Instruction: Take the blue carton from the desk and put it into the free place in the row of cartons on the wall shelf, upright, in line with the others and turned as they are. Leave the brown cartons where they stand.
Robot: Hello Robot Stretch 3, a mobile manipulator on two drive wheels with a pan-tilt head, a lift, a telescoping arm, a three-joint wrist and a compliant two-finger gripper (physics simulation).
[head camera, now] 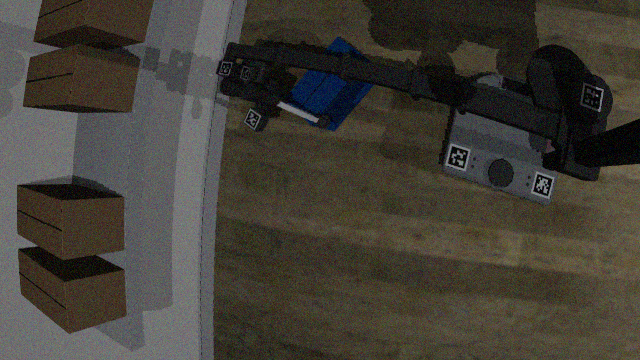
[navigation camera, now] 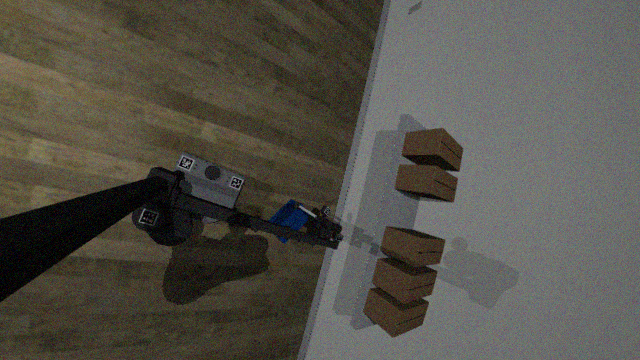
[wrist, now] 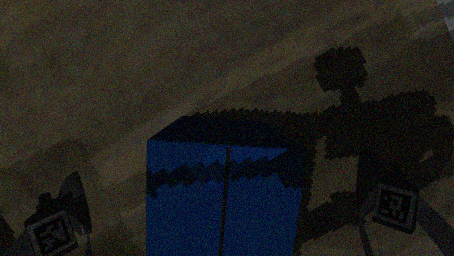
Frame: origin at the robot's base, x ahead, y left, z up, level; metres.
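Seen in the pictures: gripper, fingertip midpoint: (head camera: pixel 300 105) (navigation camera: pixel 305 212) (wrist: pixel 222 182); robot's base, origin of the base link: (head camera: pixel 499 172) (navigation camera: pixel 211 171).
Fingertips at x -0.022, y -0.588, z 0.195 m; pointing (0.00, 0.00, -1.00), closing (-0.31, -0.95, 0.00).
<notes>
Offsets run from my fingertips to a thing's middle.
The blue carton @(0.092 m back, 0.043 m left, 0.105 m down) (head camera: pixel 311 93) (navigation camera: pixel 286 218) (wrist: pixel 185 220) shows against the wood-patterned surface, partly hidden by my arm in the head and navigation views. A dark seam runs along its face. My gripper (head camera: pixel 330 98) (navigation camera: pixel 294 218) (wrist: pixel 222 182) is open at the carton; in the wrist view its fingers are spread wide to either side, with a gap on each side. Their depth against the carton cannot be told. The brown cartons @(0.060 m ahead, 0.278 m right, 0.586 m up) (head camera: pixel 82 80) @(0.360 m ahead, 0.227 m right, 0.586 m up) (head camera: pixel 70 220) (navigation camera: pixel 425 182) (navigation camera: pixel 412 246) stand in a row over a pale surface, with one wider gap between them.
My arm (head camera: pixel 380 80) (navigation camera: pixel 260 224) reaches across the blue carton towards the long edge of the pale surface (head camera: pixel 190 280) (navigation camera: pixel 525 125). My grey base (head camera: pixel 500 192) (navigation camera: pixel 212 187) is beside the arm. Dark shadows lie on the wood and around the carton, and grey ones on the pale surface.
</notes>
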